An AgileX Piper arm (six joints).
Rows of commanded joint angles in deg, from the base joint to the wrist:
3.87, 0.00, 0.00, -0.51, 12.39, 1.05
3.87, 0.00, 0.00, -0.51, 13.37, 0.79
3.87, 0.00, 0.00, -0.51, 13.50, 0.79
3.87, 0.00, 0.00, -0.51, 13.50, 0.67
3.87, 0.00, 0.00, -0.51, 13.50, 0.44
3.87, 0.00, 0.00, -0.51, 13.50, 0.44
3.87, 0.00, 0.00, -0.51, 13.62, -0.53
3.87, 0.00, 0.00, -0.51, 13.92, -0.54
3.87, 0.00, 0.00, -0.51, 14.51, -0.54
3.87, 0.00, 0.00, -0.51, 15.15, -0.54
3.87, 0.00, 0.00, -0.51, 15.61, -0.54
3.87, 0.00, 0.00, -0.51, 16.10, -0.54
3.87, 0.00, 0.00, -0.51, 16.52, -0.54
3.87, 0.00, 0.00, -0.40, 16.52, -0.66
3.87, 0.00, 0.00, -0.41, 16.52, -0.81
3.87, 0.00, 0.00, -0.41, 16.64, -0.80
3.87, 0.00, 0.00, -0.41, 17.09, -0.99
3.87, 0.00, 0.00, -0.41, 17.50, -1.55
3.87, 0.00, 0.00, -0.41, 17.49, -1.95
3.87, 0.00, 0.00, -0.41, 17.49, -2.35
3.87, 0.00, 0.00, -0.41, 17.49, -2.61
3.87, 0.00, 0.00, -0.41, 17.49, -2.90
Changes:
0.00, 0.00, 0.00, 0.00, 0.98, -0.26
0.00, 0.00, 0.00, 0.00, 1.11, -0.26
0.00, 0.00, 0.00, 0.00, 1.11, -0.38
0.00, 0.00, 0.00, 0.00, 1.11, -0.61
0.00, 0.00, 0.00, 0.00, 1.11, -0.61
0.00, 0.00, 0.00, 0.00, 1.23, -1.58
0.00, 0.00, 0.00, 0.00, 1.53, -1.59
0.00, 0.00, 0.00, 0.00, 2.12, -1.59
0.00, 0.00, 0.00, 0.00, 2.76, -1.59
0.00, 0.00, 0.00, 0.00, 3.22, -1.59
0.00, 0.00, 0.00, 0.00, 3.71, -1.59
0.00, 0.00, 0.00, 0.00, 4.13, -1.59
0.00, 0.00, 0.00, 0.11, 4.13, -1.71
0.00, 0.00, 0.00, 0.10, 4.13, -1.86
0.00, 0.00, 0.00, 0.10, 4.25, -1.85
0.00, 0.00, 0.00, 0.10, 4.70, -2.04
0.00, 0.00, 0.00, 0.10, 5.11, -2.60
0.00, 0.00, 0.00, 0.10, 5.10, -3.00
0.00, 0.00, 0.00, 0.10, 5.10, -3.40
0.00, 0.00, 0.00, 0.10, 5.10, -3.66
0.00, 0.00, 0.00, 0.10, 5.10, -3.95

